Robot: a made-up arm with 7 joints. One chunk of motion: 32 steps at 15 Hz.
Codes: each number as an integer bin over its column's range. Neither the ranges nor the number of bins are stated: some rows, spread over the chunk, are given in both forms.
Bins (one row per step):
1: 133 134 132 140 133 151
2: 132 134 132 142 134 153
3: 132 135 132 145 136 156
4: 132 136 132 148 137 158
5: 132 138 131 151 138 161
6: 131 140 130 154 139 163
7: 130 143 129 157 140 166
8: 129 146 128 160 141 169
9: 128 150 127 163 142 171
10: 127 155 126 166 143 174
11: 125 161 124 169 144 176
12: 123 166 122 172 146 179
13: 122 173 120 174 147 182
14: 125 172 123 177 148 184
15: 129 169 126 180 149 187
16: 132 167 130 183 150 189
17: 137 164 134 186 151 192
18: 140 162 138 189 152 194
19: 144 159 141 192 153 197
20: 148 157 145 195 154 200
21: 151 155 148 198 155 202
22: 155 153 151 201 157 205
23: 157 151 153 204 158 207
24: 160 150 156 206 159 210
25: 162 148 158 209 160 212
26: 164 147 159 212 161 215
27: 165 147 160 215 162 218
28: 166 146 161 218 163 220
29: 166 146 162 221 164 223
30: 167 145 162 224 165 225
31: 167 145 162 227 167 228
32: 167 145 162 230 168 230
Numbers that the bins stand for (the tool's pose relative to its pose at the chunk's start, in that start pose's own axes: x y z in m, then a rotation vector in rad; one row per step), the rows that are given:
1: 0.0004 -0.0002 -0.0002 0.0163 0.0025 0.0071
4: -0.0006 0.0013 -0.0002 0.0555 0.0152 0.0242
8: -0.0035 0.0088 -0.0045 0.1143 0.0279 0.0509
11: -0.0075 0.0200 -0.0087 0.1584 0.0374 0.0679
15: -0.0035 0.0259 -0.0066 0.2124 0.0533 0.0947
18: 0.0073 0.0207 0.0061 0.2565 0.0628 0.1117
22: 0.0220 0.0140 0.0199 0.3153 0.0787 0.1384
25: 0.0288 0.0103 0.0273 0.3545 0.0882 0.1555
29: 0.0327 0.0088 0.0315 0.4133 0.1009 0.1822
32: 0.0337 0.0080 0.0315 0.4575 0.1136 0.1992
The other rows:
2: -0.0006 -0.0002 -0.0002 0.0261 0.0056 0.0120
3: -0.0006 0.0006 -0.0002 0.0408 0.0120 0.0193
5: -0.0006 0.0028 -0.0013 0.0702 0.0184 0.0315
6: -0.0016 0.0043 -0.0024 0.0849 0.0215 0.0363
7: -0.0025 0.0065 -0.0034 0.0996 0.0247 0.0436
9: -0.0045 0.0118 -0.0055 0.1290 0.0311 0.0558
10: -0.0055 0.0155 -0.0066 0.1437 0.0342 0.0631
12: -0.0094 0.0237 -0.0108 0.1731 0.0438 0.0752
13: -0.0104 0.0289 -0.0129 0.1829 0.0469 0.0825
14: -0.0075 0.0282 -0.0098 0.1976 0.0501 0.0874
16: -0.0006 0.0244 -0.0024 0.2271 0.0565 0.0995
17: 0.0043 0.0222 0.0019 0.2418 0.0596 0.1068
19: 0.0112 0.0185 0.0093 0.2712 0.0660 0.1190
20: 0.0151 0.0170 0.0135 0.2859 0.0692 0.1263
21: 0.0180 0.0155 0.0167 0.3006 0.0724 0.1311
23: 0.0239 0.0125 0.0220 0.3300 0.0819 0.1433
24: 0.0269 0.0118 0.0252 0.3398 0.0851 0.1506
26: 0.0308 0.0095 0.0284 0.3692 0.0914 0.1627
27: 0.0318 0.0095 0.0294 0.3839 0.0946 0.1700
28: 0.0327 0.0088 0.0305 0.3986 0.0978 0.1749
30: 0.0337 0.0080 0.0315 0.4280 0.1041 0.1871
31: 0.0337 0.0080 0.0315 0.4427 0.1105 0.1944

